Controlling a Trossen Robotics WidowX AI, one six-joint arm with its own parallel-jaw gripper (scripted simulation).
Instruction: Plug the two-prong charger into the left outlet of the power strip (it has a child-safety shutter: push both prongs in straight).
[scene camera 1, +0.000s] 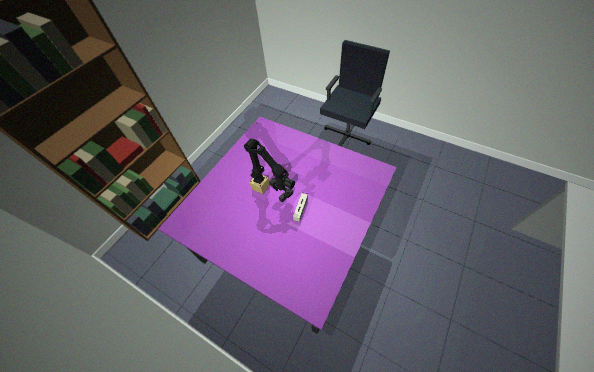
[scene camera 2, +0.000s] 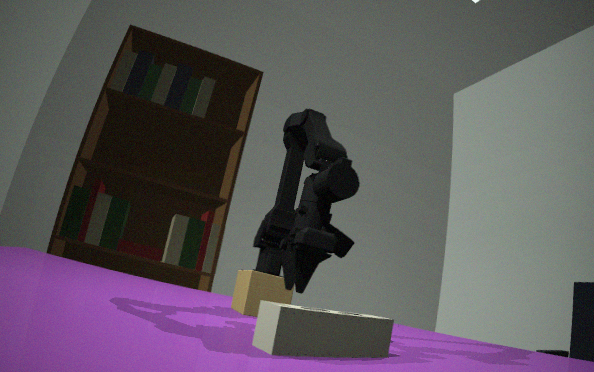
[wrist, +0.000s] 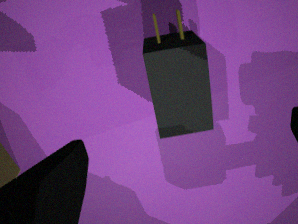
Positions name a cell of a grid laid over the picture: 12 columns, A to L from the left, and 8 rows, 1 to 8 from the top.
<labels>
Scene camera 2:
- my gripper: F7
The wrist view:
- my gripper: H5
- two-prong charger: H3
</labels>
